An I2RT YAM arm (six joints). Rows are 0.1 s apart.
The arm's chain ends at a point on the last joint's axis. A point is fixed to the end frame.
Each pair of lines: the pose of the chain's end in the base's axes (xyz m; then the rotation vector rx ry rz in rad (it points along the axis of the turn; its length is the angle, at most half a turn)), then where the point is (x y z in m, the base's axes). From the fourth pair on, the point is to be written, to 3 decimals.
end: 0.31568 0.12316 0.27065 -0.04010 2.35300 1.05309
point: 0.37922 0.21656 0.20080
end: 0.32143 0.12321 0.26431 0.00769 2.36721 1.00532
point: 0.38808 0.21196 0.19137
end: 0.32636 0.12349 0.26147 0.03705 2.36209 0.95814
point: 0.39683 0.20800 0.18710
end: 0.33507 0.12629 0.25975 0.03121 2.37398 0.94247
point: 0.405 0.210 0.184
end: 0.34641 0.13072 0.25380 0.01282 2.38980 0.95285
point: 0.414 0.216 0.177
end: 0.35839 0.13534 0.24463 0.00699 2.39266 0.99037
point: 0.423 0.223 0.169
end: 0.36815 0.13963 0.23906 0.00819 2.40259 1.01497
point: 0.431 0.229 0.164
